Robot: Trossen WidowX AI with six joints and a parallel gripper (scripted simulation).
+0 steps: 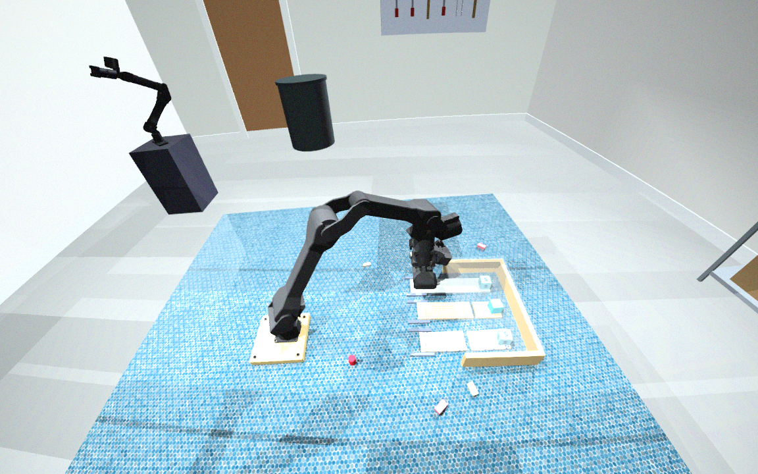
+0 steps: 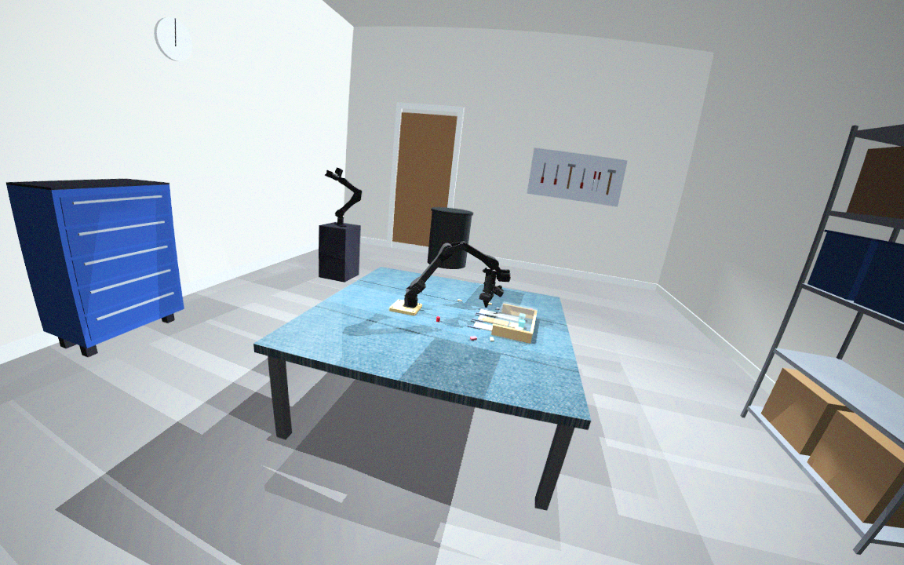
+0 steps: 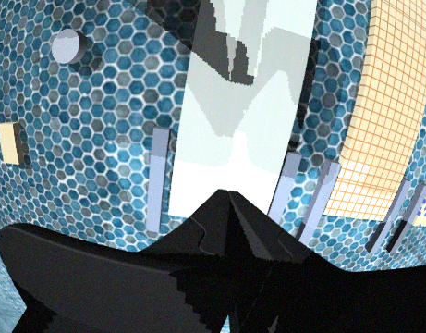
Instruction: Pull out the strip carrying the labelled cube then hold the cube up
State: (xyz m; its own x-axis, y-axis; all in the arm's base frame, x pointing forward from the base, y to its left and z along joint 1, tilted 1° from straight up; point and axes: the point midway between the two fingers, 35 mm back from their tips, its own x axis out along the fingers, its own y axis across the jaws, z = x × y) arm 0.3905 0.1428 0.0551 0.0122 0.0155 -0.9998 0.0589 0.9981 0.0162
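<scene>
Right now the tan strip is 100 mm to the right of my gripper tip, 60 mm ahead of it and 30 mm below it. Round my gripper tip: red piece 230 mm to the right, 210 mm behind, 20 mm below.
</scene>
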